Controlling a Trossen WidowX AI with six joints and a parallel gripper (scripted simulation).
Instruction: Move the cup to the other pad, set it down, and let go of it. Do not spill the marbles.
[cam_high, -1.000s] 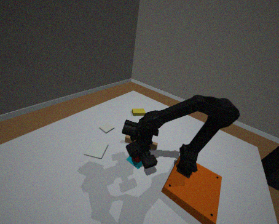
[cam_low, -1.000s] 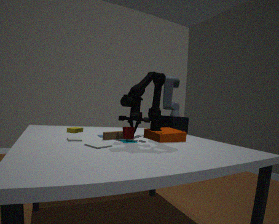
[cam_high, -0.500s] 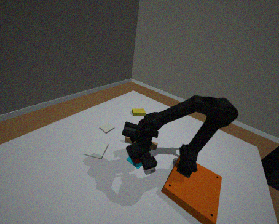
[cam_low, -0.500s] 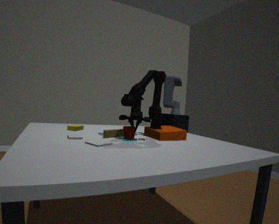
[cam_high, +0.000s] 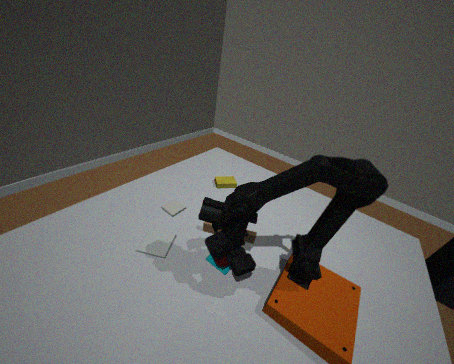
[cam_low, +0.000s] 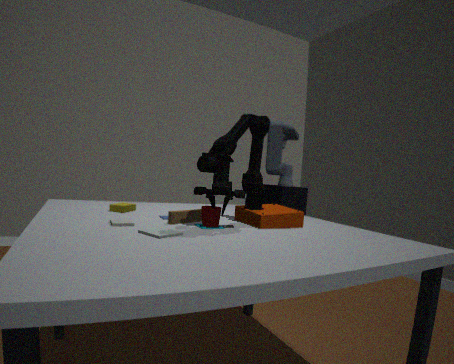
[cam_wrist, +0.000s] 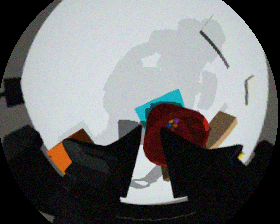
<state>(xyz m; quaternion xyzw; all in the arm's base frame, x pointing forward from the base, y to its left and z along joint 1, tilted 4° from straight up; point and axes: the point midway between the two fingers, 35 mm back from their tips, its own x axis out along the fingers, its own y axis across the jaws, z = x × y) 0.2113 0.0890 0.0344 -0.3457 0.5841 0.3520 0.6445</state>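
Right now the red cup is 2 cm to the right of my gripper tip, 2 cm ahead of it and 1 cm below it. From my gripper tip the other things lie so: cyan pad 5 cm below, 3 cm ahead, 2 cm to the right; blue-grey pad 21 cm to the right, 11 cm ahead, 5 cm below; wooden block 11 cm to the right, 7 cm ahead, 3 cm below.
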